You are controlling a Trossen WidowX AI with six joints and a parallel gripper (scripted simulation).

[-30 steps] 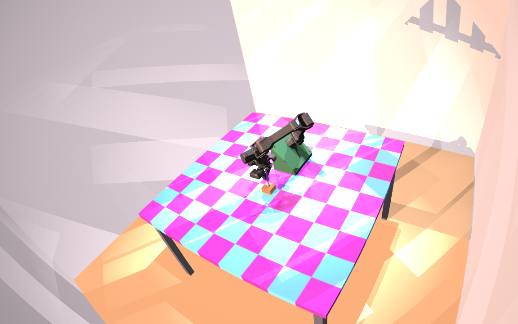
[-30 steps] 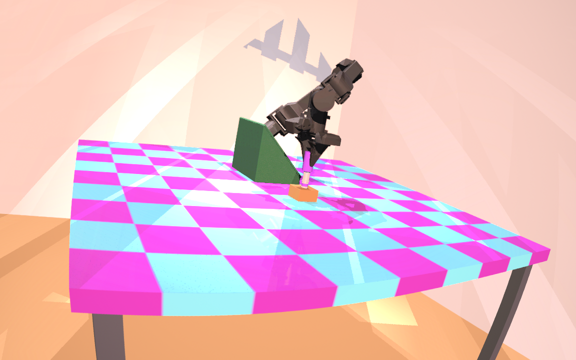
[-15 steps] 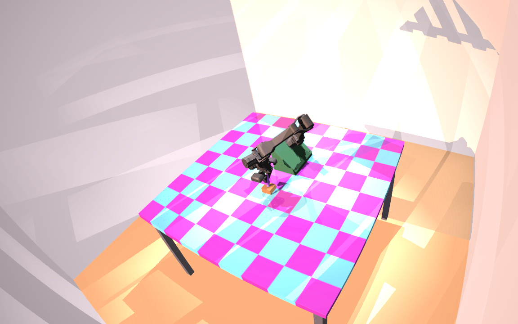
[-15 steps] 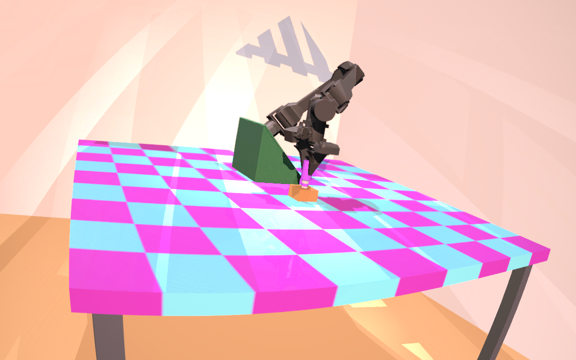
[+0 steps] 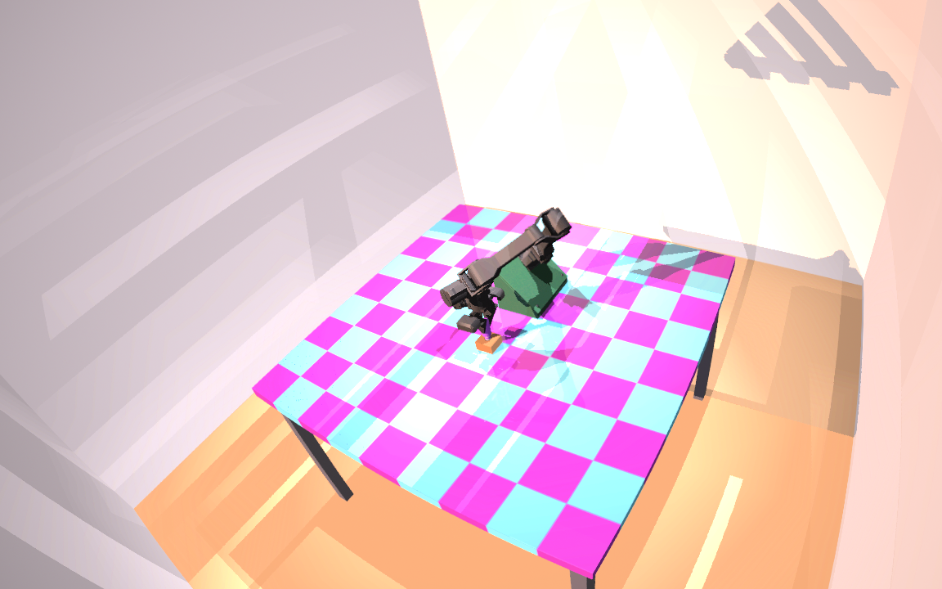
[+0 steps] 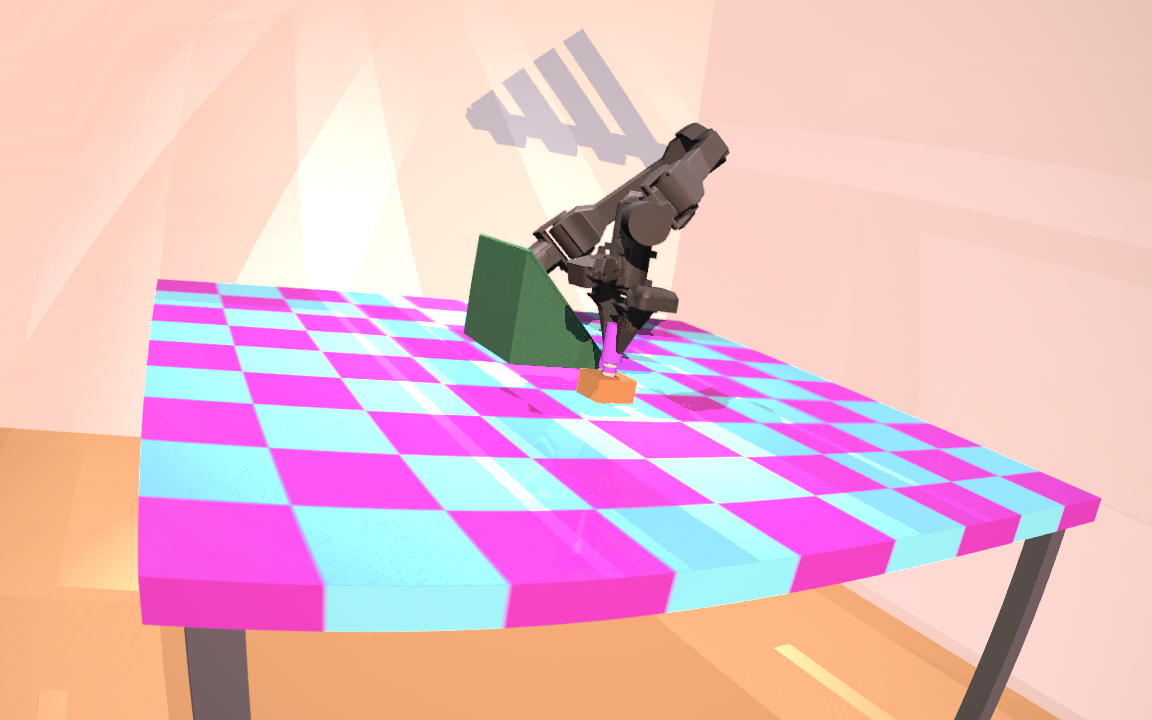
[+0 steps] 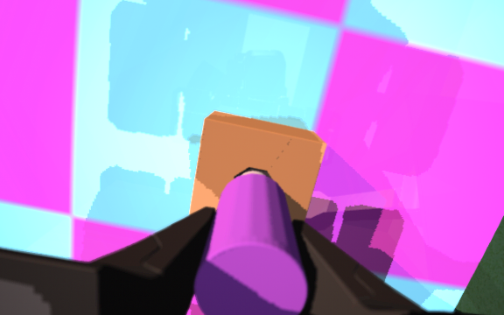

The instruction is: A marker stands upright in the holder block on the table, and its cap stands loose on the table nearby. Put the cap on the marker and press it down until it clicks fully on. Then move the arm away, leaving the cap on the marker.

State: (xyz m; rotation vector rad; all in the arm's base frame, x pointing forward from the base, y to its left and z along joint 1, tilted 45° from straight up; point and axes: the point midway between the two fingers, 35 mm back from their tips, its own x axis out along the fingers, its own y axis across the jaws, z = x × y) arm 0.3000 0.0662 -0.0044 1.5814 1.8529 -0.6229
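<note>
Right now the purple cap is 1 cm above my gripper tip. Also, from my gripper tip: orange holder block 5 cm below.
</note>
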